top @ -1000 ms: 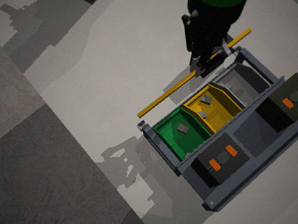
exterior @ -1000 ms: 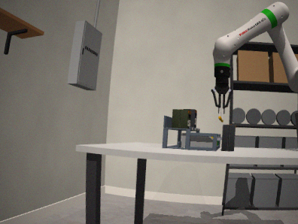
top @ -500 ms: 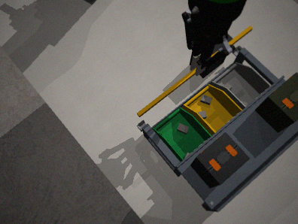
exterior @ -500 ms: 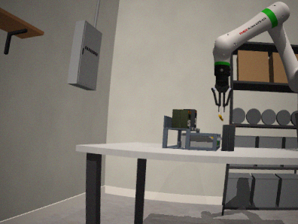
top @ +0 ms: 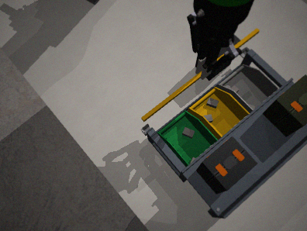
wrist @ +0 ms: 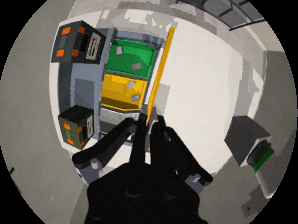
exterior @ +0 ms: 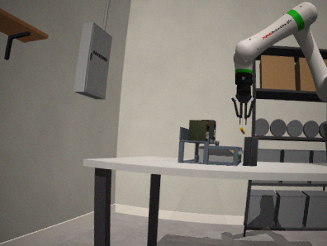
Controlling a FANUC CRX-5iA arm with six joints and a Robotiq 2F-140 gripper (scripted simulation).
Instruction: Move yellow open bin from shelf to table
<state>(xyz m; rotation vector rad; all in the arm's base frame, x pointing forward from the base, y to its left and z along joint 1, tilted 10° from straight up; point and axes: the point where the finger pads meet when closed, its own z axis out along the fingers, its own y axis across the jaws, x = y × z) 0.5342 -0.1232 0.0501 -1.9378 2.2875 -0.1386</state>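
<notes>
My gripper is now 30 mm above the long yellow rod. From my hand the other things lie so: yellow open bin: 150 mm below, 100 mm ahead, 20 mm to the right; green bin: 150 mm below, 130 mm to the right, 80 mm ahead; grey bin: 150 mm below, 120 mm ahead, 90 mm to the left.
</notes>
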